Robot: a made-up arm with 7 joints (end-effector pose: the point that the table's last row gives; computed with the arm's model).
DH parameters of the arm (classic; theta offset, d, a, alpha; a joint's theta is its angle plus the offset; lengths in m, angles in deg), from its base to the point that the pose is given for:
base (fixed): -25.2 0 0.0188 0
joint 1: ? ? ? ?
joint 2: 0 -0.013 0.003 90
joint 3: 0 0.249 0.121 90
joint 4: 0 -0.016 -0.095 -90
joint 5: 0 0.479 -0.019 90
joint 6: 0 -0.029 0.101 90
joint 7: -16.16 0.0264 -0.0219 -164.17
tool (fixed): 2.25 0.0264 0 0
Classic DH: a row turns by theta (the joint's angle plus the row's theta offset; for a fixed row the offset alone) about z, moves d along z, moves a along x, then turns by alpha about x.
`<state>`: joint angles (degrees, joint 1 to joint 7).
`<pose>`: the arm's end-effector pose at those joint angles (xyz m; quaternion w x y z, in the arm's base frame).
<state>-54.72 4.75 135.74 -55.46 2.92 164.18 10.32</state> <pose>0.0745 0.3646 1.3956 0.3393 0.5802 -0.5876 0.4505</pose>
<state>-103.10 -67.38 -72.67 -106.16 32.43 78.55 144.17</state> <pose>-0.6248 0.2292 1.0104 0.5939 -0.5993 0.3274 0.4253</pose>
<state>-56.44 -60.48 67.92 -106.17 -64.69 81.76 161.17</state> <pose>0.5575 0.3607 0.9491 0.0897 -0.1968 -0.8922 -0.3966</pose>
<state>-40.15 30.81 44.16 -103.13 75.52 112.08 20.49</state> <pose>0.7370 -0.0278 0.6315 0.5715 0.7498 0.1156 -0.3129</pose>
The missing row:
joint 1: 25.2 0.68 -0.006 -90
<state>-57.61 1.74 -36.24 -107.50 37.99 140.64 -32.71</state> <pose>-0.0706 -0.7003 0.9132 0.7967 -0.0635 -0.3958 -0.4523</pose>
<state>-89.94 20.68 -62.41 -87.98 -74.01 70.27 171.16</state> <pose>-0.6201 -0.4302 0.8561 0.5286 0.7987 -0.1352 0.2536</pose>
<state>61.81 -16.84 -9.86 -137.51 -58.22 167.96 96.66</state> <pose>0.2491 0.4798 0.7982 0.8338 0.3351 -0.3627 0.2466</pose>
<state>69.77 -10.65 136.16 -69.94 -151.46 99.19 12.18</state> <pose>-0.5572 -0.3786 1.0822 0.0629 -0.2142 0.9248 -0.3079</pose>
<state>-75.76 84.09 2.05 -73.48 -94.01 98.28 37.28</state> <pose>0.1972 -0.5035 0.0940 0.7868 -0.2373 0.5310 -0.2067</pose>
